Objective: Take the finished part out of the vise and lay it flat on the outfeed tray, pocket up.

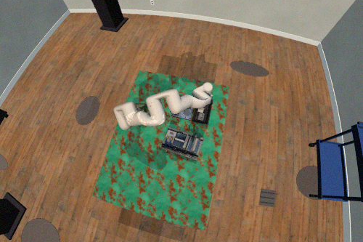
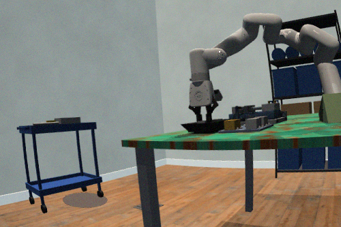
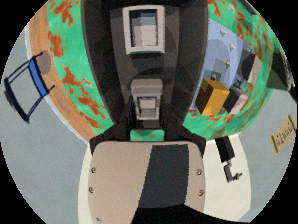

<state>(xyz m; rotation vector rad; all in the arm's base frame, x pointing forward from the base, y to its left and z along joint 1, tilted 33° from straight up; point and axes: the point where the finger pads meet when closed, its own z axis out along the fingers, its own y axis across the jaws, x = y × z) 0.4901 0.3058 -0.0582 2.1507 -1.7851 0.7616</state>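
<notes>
Right now the yellow block is 12 cm behind my hand, 3 cm below it and 2 cm to the right of it. Round my hand: vise 36 cm to the right, 5 cm behind, 2 cm below; blue-grey plate 16 cm behind, 7 cm to the right, 5 cm below.
</notes>
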